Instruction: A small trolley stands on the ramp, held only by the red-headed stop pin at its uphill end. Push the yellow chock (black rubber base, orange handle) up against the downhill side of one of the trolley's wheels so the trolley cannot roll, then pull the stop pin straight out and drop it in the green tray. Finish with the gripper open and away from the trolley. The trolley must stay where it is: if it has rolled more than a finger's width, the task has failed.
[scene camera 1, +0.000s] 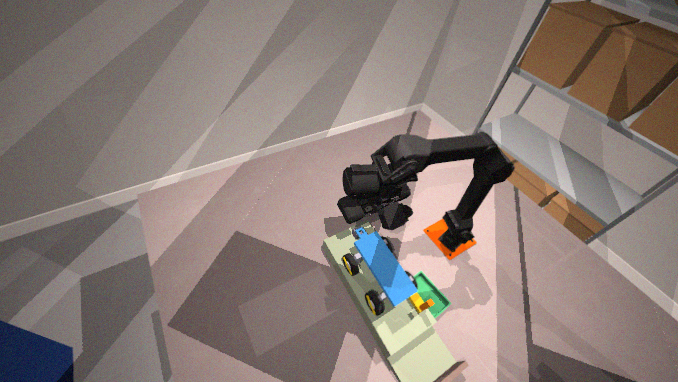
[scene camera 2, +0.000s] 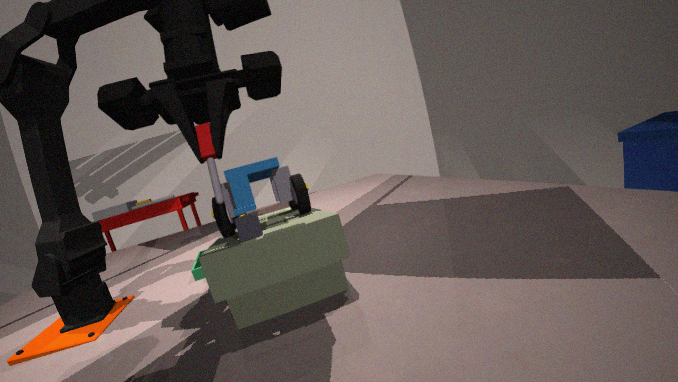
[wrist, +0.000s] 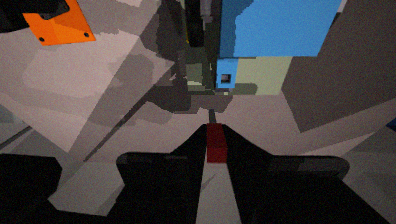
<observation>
My gripper (scene camera 2: 210, 160) carries a red-headed stop pin (scene camera 2: 204, 136). Also in view: a blue trolley (scene camera 2: 238, 199).
The red-headed stop pin shows as well in the wrist view (wrist: 217, 149). The blue trolley also shows in scene camera 1 (scene camera 1: 398, 285). My gripper is seen too in scene camera 1 (scene camera 1: 364, 210) and in the wrist view (wrist: 213, 128). Scene camera 1 does not show the red-headed stop pin, which is hidden by my gripper.
</observation>
